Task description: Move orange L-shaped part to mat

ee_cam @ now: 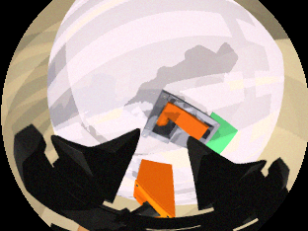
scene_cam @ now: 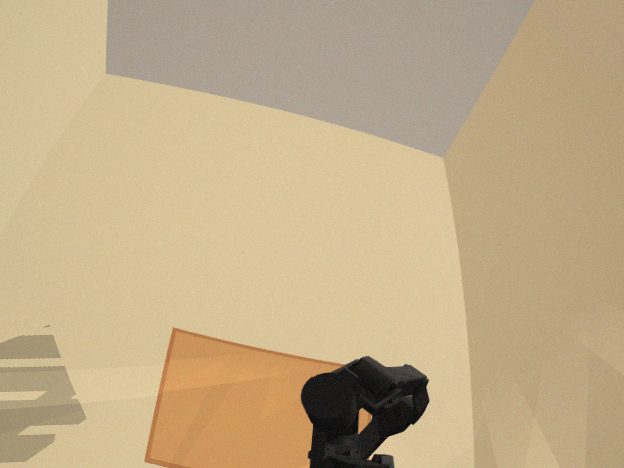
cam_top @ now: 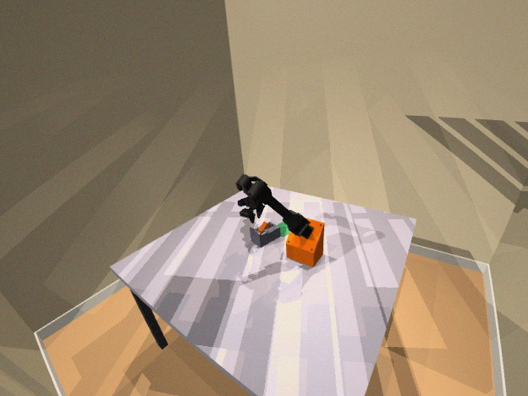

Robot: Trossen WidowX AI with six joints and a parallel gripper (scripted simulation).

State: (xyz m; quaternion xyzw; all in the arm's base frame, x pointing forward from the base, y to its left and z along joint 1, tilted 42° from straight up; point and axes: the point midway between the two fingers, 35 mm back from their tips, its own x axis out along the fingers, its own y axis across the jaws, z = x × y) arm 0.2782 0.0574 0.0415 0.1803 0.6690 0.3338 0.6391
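Right now the orange L-shaped part is 100 mm below my gripper tip, 30 mm to the right of it and 10 mm behind it. The rest, counted from my gripper tip: green mat 210 mm to the right, 160 mm below, 30 mm behind.
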